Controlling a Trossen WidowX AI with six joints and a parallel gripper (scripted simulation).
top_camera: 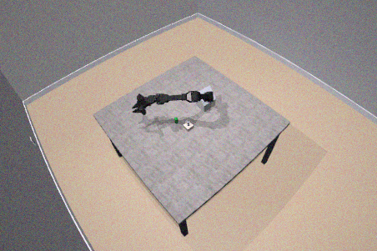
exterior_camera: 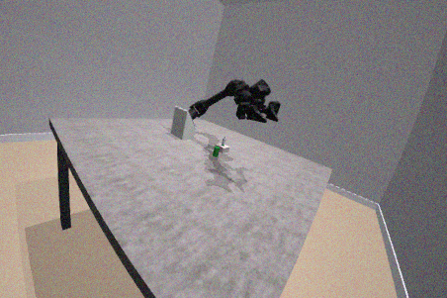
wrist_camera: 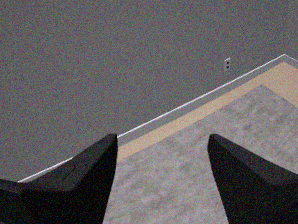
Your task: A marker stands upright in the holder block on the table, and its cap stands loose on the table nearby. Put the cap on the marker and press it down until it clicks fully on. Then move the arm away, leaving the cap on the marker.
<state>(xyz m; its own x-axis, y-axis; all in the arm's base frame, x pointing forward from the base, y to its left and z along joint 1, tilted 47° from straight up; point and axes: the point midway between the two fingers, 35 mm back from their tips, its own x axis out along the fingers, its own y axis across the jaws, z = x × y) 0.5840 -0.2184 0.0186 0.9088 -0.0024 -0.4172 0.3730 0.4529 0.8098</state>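
Right now my gripper tip is 310 mm past the green cap, 120 mm to the right of it and 260 mm above it.
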